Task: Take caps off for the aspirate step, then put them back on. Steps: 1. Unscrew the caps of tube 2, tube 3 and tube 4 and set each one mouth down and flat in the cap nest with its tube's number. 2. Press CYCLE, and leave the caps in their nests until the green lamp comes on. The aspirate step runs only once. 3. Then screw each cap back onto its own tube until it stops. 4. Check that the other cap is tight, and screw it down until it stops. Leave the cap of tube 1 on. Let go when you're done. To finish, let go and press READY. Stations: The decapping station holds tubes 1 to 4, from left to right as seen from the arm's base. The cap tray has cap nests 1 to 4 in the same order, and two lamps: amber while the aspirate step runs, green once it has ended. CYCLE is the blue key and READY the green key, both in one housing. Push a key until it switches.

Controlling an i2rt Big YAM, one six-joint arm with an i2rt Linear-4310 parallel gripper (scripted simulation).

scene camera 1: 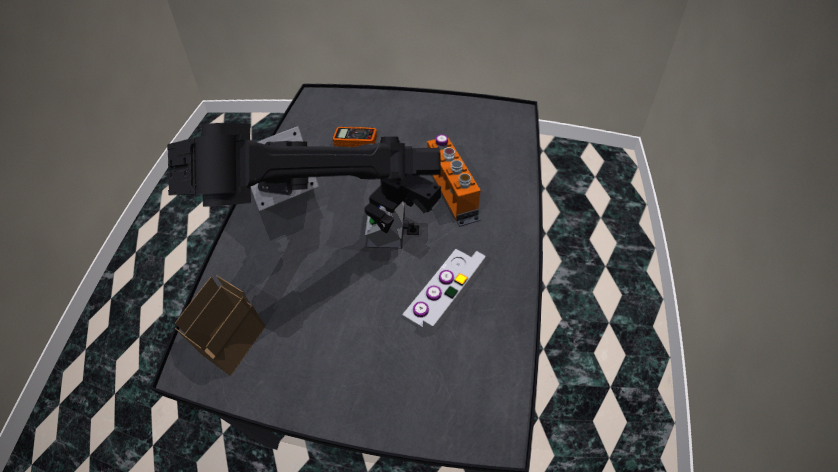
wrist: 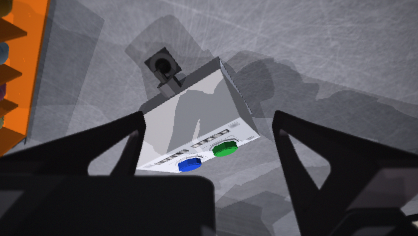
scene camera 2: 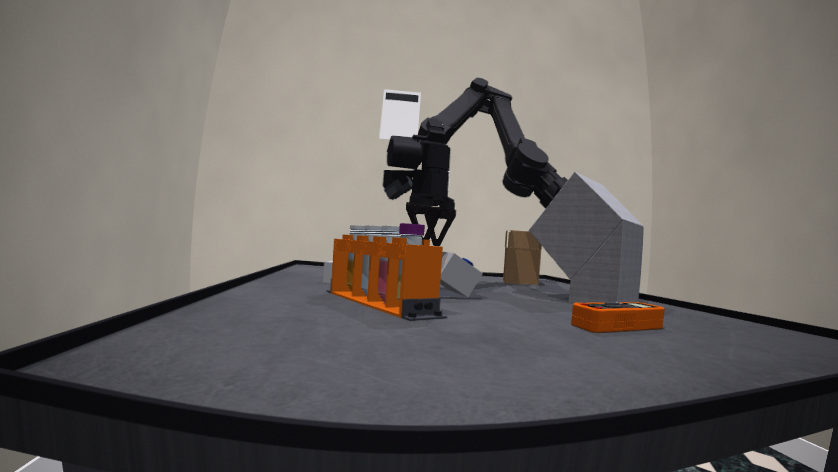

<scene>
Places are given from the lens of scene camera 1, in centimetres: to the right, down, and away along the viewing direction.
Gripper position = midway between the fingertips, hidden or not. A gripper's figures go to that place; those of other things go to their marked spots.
gripper [scene camera 1: 397, 218]: -5, -4, 107
brown cardboard box [scene camera 1: 230, 343]: -41, 23, 88
key housing [scene camera 1: 394, 238]: -6, 1, 110
</scene>
